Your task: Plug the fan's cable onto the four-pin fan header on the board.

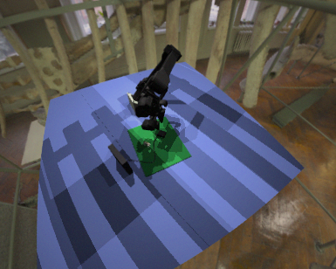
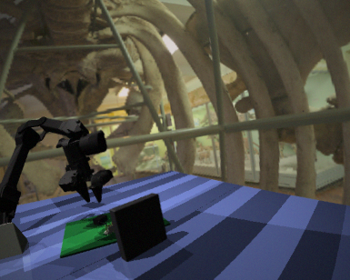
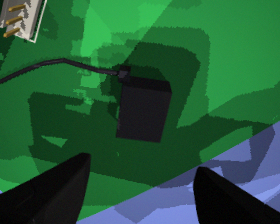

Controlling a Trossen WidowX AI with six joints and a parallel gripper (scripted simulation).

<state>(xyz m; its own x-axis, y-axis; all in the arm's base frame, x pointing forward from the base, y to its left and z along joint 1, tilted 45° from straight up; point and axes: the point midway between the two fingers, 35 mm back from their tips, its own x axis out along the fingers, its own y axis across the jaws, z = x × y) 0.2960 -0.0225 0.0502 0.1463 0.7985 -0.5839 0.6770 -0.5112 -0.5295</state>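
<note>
Right now my gripper tip is 1 cm short of the fan plug, 1 cm to the right of it and 6 cm above it. Round my gripper tip: green board (3 cm ahead, 4 cm to the right, 9 cm below); then white four-pin header (2 cm ahead, 9 cm to the right, 8 cm below); then black cable (1 cm ahead, 2 cm to the right, 7 cm below).
</note>
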